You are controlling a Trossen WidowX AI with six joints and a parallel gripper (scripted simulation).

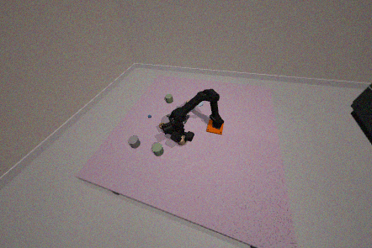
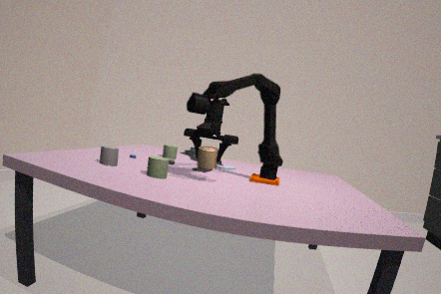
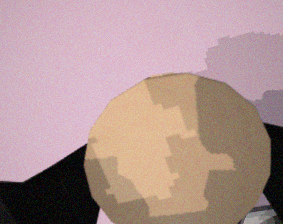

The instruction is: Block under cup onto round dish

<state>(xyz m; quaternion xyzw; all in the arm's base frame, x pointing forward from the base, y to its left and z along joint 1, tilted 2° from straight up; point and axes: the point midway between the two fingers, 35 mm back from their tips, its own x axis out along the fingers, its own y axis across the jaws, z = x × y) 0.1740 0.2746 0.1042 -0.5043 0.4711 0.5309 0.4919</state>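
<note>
The grey block is 12 cm to the right of my gripper tip, 10 cm ahead of it and 1 cm above it. Round my gripper tip: balance (24 cm to the right, 11 cm ahead, 4 cm below); then grey cylinder (33 cm ahead, 13 cm to the left, 4 cm below); then cup (2 cm to the left, 1 cm above).
</note>
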